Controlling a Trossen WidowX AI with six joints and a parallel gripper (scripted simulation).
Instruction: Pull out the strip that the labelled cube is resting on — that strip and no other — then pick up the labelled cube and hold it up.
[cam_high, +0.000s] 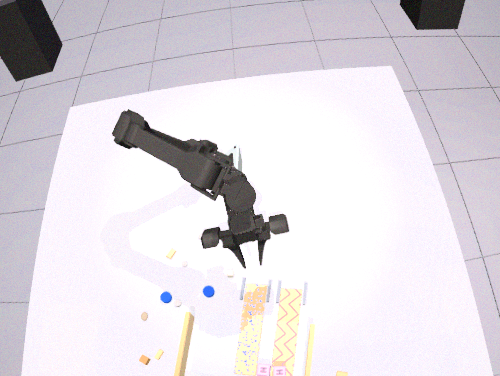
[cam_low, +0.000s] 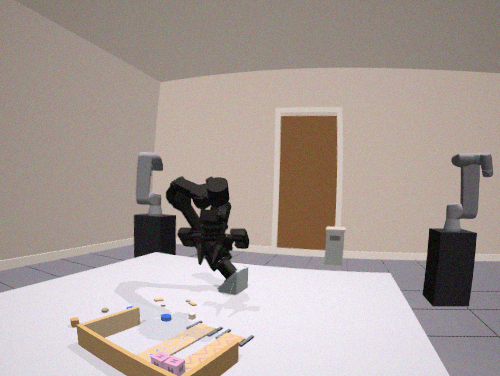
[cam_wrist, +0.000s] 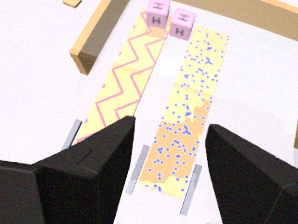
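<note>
The zigzag strip lies 120 mm ahead of my gripper tip, 60 mm to the left of it and 190 mm below it.
</note>
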